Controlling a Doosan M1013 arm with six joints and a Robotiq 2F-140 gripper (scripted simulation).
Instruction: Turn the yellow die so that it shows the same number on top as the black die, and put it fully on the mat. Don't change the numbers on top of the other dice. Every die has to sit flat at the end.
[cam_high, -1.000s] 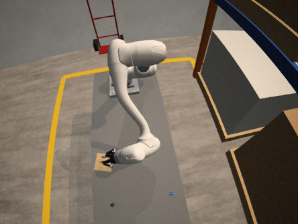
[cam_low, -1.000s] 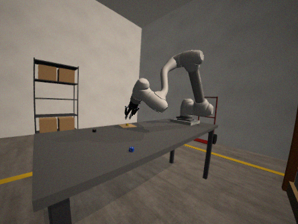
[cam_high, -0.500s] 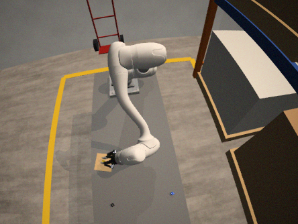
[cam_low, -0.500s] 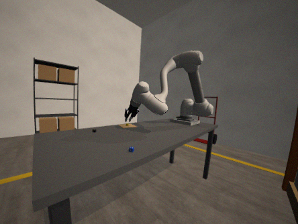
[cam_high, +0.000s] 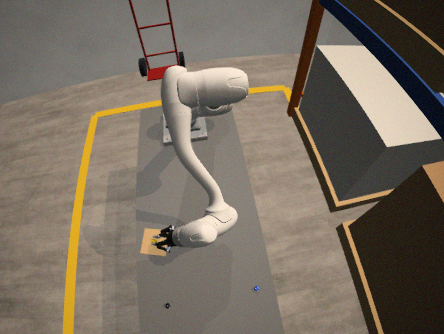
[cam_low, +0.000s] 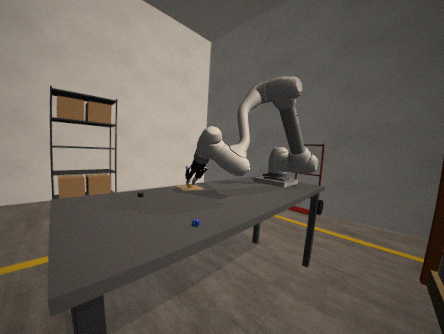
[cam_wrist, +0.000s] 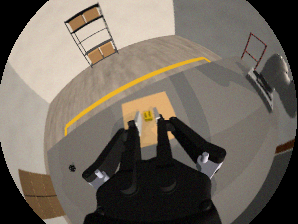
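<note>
Now: the yellow die 4 cm below my hand, 2 cm to the right of it and 1 cm behind it. Round my hand: blue die 41 cm to the left, 37 cm ahead, 4 cm below; tan mat 5 cm below, 2 cm to the right, 1 cm behind; black die 33 cm ahead, 4 cm below, 3 cm to the right.
</note>
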